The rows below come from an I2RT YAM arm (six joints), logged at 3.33 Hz.
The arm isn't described. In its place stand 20 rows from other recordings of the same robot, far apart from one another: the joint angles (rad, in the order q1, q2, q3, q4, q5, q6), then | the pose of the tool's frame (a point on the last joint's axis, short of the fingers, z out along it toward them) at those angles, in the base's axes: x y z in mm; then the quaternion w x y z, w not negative.
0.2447, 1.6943, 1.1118, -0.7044, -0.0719, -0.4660 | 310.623, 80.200, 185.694, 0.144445, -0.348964, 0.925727, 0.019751
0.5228, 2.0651, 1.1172, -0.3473, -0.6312, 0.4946 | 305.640, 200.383, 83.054, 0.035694, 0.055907, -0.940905, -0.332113
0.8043, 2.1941, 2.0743, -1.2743, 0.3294, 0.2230 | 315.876, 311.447, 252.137, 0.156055, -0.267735, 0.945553, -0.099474
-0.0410, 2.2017, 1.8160, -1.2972, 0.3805, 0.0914 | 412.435, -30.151, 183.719, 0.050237, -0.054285, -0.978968, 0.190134
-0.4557, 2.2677, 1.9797, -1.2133, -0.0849, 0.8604 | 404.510, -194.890, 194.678, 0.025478, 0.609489, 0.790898, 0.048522
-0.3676, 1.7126, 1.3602, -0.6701, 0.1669, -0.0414 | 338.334, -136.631, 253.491, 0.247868, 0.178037, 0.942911, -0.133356
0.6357, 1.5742, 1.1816, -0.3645, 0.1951, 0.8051 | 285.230, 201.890, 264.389, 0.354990, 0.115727, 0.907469, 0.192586
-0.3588, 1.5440, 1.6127, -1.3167, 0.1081, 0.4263 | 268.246, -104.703, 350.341, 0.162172, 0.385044, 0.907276, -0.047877
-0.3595, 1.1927, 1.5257, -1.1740, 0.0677, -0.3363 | 193.378, -75.250, 414.019, 0.324505, 0.022906, 0.933422, -0.151312
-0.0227, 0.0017, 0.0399, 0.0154, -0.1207, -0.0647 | 107.781, 1.841, 189.121, 0.725601, -0.058184, 0.685582, 0.009801
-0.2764, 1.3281, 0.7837, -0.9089, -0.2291, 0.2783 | 204.188, -49.516, 186.284, 0.058221, 0.265090, 0.955670, 0.114158
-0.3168, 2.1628, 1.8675, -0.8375, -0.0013, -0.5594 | 442.501, -145.021, 219.422, 0.197004, -0.118253, 0.968926, -0.091588
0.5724, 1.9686, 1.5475, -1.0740, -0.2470, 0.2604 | 313.539, 212.387, 203.289, 0.015447, 0.158679, -0.978906, -0.127768
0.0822, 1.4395, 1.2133, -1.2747, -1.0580, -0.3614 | 240.669, 50.954, 287.511, 0.100052, -0.207002, 0.837770, 0.495258
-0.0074, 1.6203, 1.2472, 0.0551, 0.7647, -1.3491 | 377.574, -27.441, 312.578, 0.233868, -0.295936, 0.724728, -0.576626
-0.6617, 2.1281, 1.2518, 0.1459, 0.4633, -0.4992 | 338.448, -283.760, 117.085, 0.217064, 0.165469, 0.878088, -0.393020
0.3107, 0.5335, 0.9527, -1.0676, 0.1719, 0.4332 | 77.069, 18.351, 336.414, 0.441000, 0.092745, 0.888203, 0.089520
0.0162, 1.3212, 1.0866, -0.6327, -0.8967, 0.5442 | 268.782, 32.172, 297.349, 0.185840, 0.076579, 0.855649, 0.476932
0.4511, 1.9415, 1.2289, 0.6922, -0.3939, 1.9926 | 396.420, 207.213, 242.607, 0.103314, 0.389757, 0.597920, 0.692754
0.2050, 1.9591, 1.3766, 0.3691, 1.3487, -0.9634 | 435.450, 55.071, 255.842, 0.275619, -0.008367, 0.723364, -0.633016
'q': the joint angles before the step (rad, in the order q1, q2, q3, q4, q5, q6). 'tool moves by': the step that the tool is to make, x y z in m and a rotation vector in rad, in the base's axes. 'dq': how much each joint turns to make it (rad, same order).
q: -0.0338, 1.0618, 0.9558, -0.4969, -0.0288, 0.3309
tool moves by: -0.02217, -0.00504, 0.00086, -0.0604, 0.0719, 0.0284
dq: -0.0290, -0.0644, -0.0004, -0.1358, -0.0080, -0.0854
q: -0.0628, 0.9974, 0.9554, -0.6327, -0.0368, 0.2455
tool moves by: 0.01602, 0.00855, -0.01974, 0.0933, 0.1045, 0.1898
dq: 0.0126, 0.0931, 0.0000, -0.0240, -0.1900, -0.0541
